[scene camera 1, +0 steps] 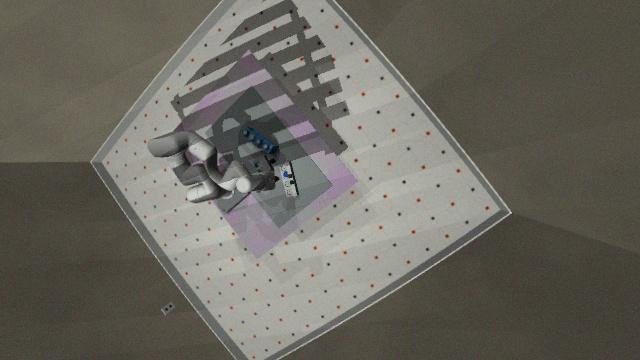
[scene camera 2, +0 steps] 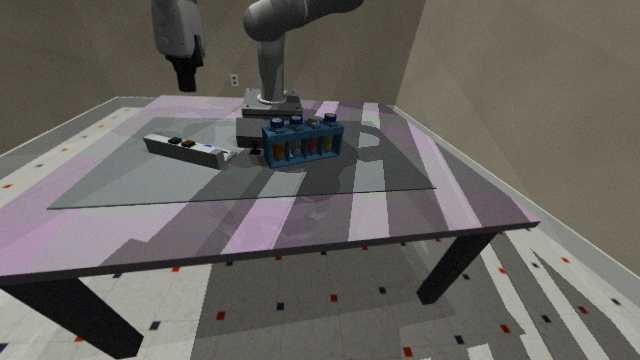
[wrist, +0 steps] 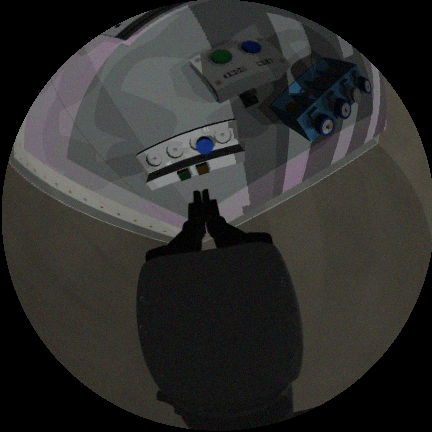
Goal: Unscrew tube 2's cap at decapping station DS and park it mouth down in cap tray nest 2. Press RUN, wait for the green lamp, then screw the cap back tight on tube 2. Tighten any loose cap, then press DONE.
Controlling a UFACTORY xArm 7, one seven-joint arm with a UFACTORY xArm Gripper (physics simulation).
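Places are measured from the arm's base along level axes (x down, y ahead, z right), in metres.
Where they show: gripper, fingertip midpoint: [scene camera 1: 277, 178] [scene camera 2: 188, 91] [wrist: 202, 199]; arm's base, link origin: [scene camera 2: 272, 99].
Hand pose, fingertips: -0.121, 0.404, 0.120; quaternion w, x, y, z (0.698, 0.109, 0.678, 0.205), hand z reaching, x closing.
Things, the pixels of their centre, and the offset from my fingertips, as dx, dy, dz. "spot": a spot on its surface instead.
- white tray, body centre: [wrist: 187, 154] [scene camera 2: 192, 145] [scene camera 1: 287, 180] +0.142, +0.005, +0.026
- plain blue round piece, body centre: [wrist: 204, 145] [scene camera 2: 205, 150] +0.150, +0.009, -0.011
- grey box, body centre: [wrist: 239, 65] [scene camera 2: 258, 129] [scene camera 1: 262, 166] +0.127, -0.099, -0.132
- small black block, surface spot: [wrist: 249, 98] [scene camera 2: 254, 148] spot: +0.157, -0.033, -0.133
My gripper [scene camera 1: 276, 178] [scene camera 2: 187, 91] [wrist: 202, 199] is shut and empty, above table height beside the white tray. The white tray [scene camera 1: 288, 189] [scene camera 2: 184, 153] [wrist: 165, 159] has round nests, a plain blue round piece [scene camera 2: 207, 146] [wrist: 204, 145] at one of them, and dark green and brown squares along one side. I cannot tell whether the blue piece is a cap. The blue rack [scene camera 1: 259, 140] [scene camera 2: 280, 162] holds several upright tubes. Three show blue tops; one top [scene camera 2: 314, 121] [wrist: 355, 95] is pale. Tube numbers are not readable. The squares look dark, with no clear glow.
A grey box [scene camera 2: 248, 132] [wrist: 240, 75] with green [wrist: 221, 56] and blue [wrist: 251, 47] round buttons stands between the rack and the arm base [scene camera 2: 272, 106]. Its labels are too blurred to read. A small black block [scene camera 2: 255, 148] [wrist: 249, 98] stands by the box.
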